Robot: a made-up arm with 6 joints.
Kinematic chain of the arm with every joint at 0, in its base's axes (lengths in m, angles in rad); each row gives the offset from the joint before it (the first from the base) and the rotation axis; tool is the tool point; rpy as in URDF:
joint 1: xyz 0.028 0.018 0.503 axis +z
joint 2: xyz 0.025 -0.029 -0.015 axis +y
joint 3: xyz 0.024 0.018 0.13 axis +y
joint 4: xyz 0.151 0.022 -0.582 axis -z
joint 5: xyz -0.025 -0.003 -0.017 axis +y
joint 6: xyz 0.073 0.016 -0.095 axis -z
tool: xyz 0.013 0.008 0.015 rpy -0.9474 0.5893 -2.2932
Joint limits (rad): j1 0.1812..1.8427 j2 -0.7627..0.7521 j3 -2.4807..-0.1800 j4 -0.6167..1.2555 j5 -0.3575..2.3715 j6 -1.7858..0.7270
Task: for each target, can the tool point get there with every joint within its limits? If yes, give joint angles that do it. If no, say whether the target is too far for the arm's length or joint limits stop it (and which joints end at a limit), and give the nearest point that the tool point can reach.
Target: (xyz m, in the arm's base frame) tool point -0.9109 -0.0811 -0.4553
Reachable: no: too far | nearest point -0.1648 -0.0024 -0.0619 | short by 0.847 m
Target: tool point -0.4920 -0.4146 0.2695
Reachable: no: joint limits stop it (at a limit: joint 2, joint 3) | nearest point -0.1231 -0.1077 0.0453 | short by 0.530 m
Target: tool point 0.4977 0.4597 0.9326
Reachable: yes | joints 0.5828 0.0851 -2.0416 0.7025 1.8102 -0.9269
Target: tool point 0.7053 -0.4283 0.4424
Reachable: no: joint limits stop it (at a limit: joint 1, joint 2, joint 4, joint 5, joint 6) | nearest point 0.6331 0.0607 0.4382 | short by 0.494 m
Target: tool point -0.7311 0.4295 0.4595
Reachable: no: joint limits stop it (at a limit: joint 1, joint 4, joint 5) | nearest point -0.2806 0.5551 0.4595 | short by 0.468 m
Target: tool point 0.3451 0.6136 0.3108
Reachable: yes | joints 0.9986 -0.2611 -0.6780 0.7536 0.9286 -0.3107
